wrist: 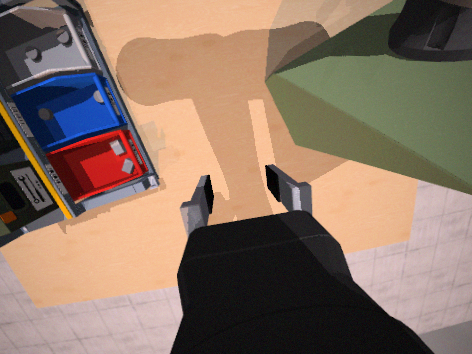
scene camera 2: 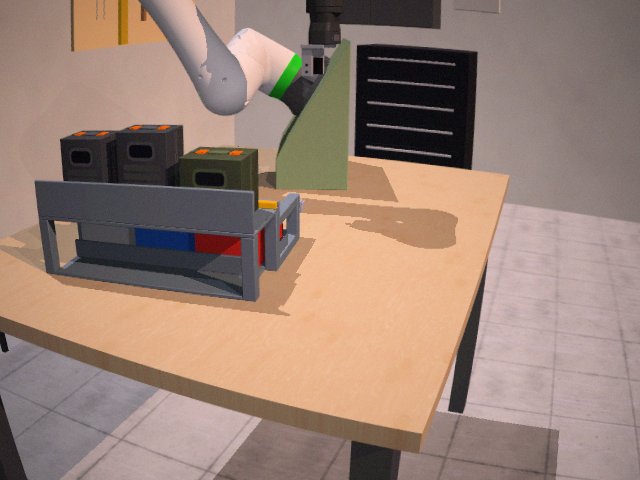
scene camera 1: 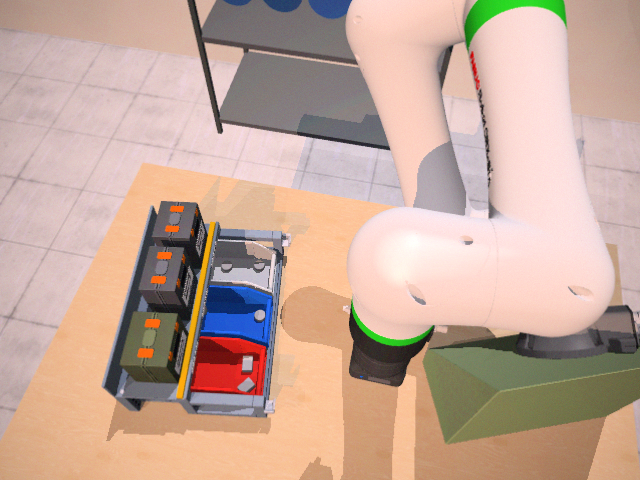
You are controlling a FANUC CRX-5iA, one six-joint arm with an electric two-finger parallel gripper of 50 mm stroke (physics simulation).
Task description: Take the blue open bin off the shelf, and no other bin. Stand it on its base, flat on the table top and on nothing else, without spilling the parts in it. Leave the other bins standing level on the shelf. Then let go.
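Seen in the pictures: gripper, fingertip midpoint: (wrist: 239,181) (scene camera 2: 313,75); arm's base at its link origin: (wrist: 460,28) (scene camera 2: 311,91) (scene camera 1: 563,347).
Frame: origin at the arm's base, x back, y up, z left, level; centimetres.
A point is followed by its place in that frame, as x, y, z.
The blue open bin (scene camera 1: 235,324) @(-59.8, -20.0, -6.0) (scene camera 2: 165,239) @(-69.3, -16.2, -4.9) (wrist: 80,120) @(-61.5, -20.0, -5.2) stands in the shelf (scene camera 1: 129,304) @(-77.4, -6.0, -2.2) (scene camera 2: 144,204) @(-78.1, -7.5, -3.0) (wrist: 39,167), between the red bin (scene camera 1: 219,369) @(-61.2, -19.9, 4.0) (scene camera 2: 217,244) @(-68.9, -16.1, 4.4) (wrist: 90,172) @(-64.7, -20.0, 6.1) and the grey-white bin (scene camera 1: 237,279) @(-61.5, -20.0, -16.6) (scene camera 2: 105,233) @(-70.1, -16.1, -16.7) (wrist: 47,67) @(-63.3, -20.0, -16.6). Two round grey parts show in the blue bin in the wrist view. The other bins look level and also hold small grey parts. My gripper (scene camera 2: 313,60) @(-31.7, 7.3, 9.1) (wrist: 239,181) @(-31.7, 7.3, 9.1) is open and empty, high above the table top (scene camera 1: 77,439) @(-85.3, -20.9, 19.9) (scene camera 2: 336,335) @(-83.2, -20.9, 27.1) (wrist: 125,260) @(-68.1, -20.9, 31.9), off to the open side of the shelf. Its fingers are hidden in scene camera 1.
Two dark grey cases (scene camera 1: 174,232) @(-70.3, 1.4, -14.4) (scene camera 2: 149,155) @(-73.4, -1.3, -4.5) and a green case (scene camera 1: 149,346) @(-69.6, -1.1, 7.1) (scene camera 2: 217,165) @(-74.0, -2.1, 7.2) stand on the shelf's upper level, behind the yellow rail (scene camera 1: 196,310) @(-65.8, -9.7, -3.9). The green robot pedestal (scene camera 1: 480,397) @(-16.0, 6.4, 11.9) (scene camera 2: 320,144) @(-17.4, -10.1, 7.1) (wrist: 370,105) @(-15.2, 2.9, 6.1) stands on the table, across from the bins.
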